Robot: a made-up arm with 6 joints.
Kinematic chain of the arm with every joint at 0, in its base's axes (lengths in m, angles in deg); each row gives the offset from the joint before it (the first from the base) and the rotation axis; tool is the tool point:
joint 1: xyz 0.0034 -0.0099 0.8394 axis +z
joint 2: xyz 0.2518 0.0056 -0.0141 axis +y
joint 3: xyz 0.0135 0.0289 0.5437 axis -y
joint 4: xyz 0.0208 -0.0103 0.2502 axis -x
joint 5: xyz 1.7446 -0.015 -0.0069 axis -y
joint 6: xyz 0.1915 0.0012 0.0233 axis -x
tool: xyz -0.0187 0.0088 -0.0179
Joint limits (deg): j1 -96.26..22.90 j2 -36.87..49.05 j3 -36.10..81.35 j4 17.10..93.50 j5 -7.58..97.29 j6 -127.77..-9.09
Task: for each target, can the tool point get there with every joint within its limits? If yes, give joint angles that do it. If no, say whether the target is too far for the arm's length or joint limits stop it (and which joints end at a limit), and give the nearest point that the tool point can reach.
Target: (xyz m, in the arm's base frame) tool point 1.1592 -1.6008 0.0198
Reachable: yes | joints -56.10 26.35 -24.09 37.48 16.58 -90.92
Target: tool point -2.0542 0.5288 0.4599
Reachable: no: joint limits stop it (at a limit: joint 2, joint 3, joint 4, joint 5, joint 6) | nearest point -1.1830 0.3007 2.5776 | short by 2.301 m
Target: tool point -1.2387 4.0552 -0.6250
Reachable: no: too far | nearest point 0.9081 0.5839 -0.5671 | short by 4.082 m
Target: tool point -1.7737 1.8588 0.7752
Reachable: no: joint limits stop it (at a limit: joint 2, joint 3, joint 4, joint 5, joint 6) | nearest point -0.8417 0.8788 2.5776 | short by 2.253 m
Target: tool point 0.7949 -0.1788 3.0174
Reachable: yes | joints -23.71 -23.45 32.46 58.25 65.63 -64.27
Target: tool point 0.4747 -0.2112 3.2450
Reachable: yes | joints -38.46 -10.51 61.39 75.44 36.20 -61.80
